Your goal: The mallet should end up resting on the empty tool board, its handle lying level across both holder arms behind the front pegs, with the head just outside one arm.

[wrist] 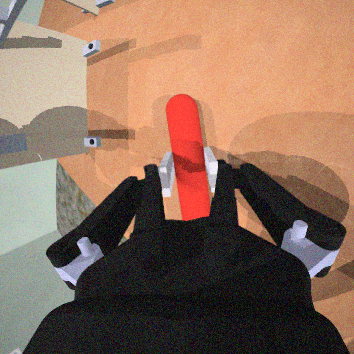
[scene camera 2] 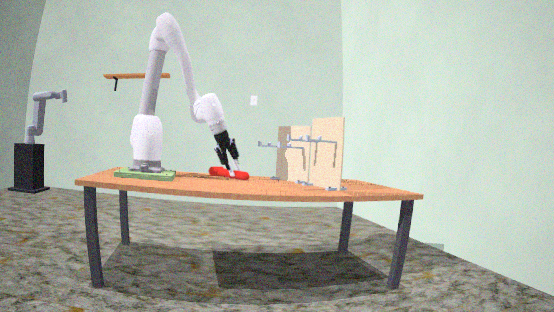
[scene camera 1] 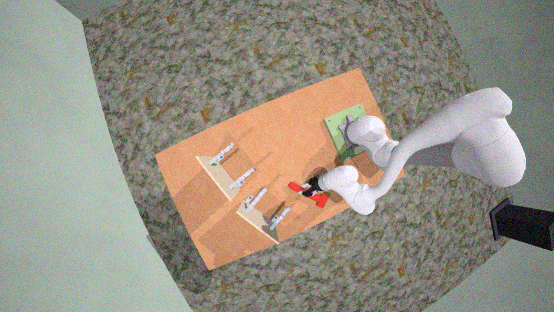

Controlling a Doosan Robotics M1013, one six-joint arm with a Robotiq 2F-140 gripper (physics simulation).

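Note:
The red mallet (scene camera 1: pixel 322 201) (scene camera 2: pixel 217 171) (wrist: pixel 182 117) lies roughly level, low at the table top; whether it touches the table is unclear. My gripper (scene camera 1: pixel 306 190) (scene camera 2: pixel 232 171) (wrist: pixel 188 159) points down at a tilt, its pale fingertips closed against both sides of the handle. The head is on the base side and the rounded handle end points away; the wrist view hides the head. Two upright pale tool boards stand side by side: one (scene camera 1: pixel 215 177) (scene camera 2: pixel 327 125) and another (scene camera 1: pixel 257 223) (scene camera 2: pixel 300 131). Each has two grey holder arms. No tool is visible on them.
The orange table (scene camera 1: pixel 280 120) (scene camera 2: pixel 200 189) carries the arm's green base plate (scene camera 1: pixel 334 130) (scene camera 2: pixel 125 173). The holder arms (scene camera 1: pixel 241 178) (scene camera 1: pixel 255 199) project from the boards toward the mallet side. A wall shelf (scene camera 2: pixel 130 76) is behind the arm.

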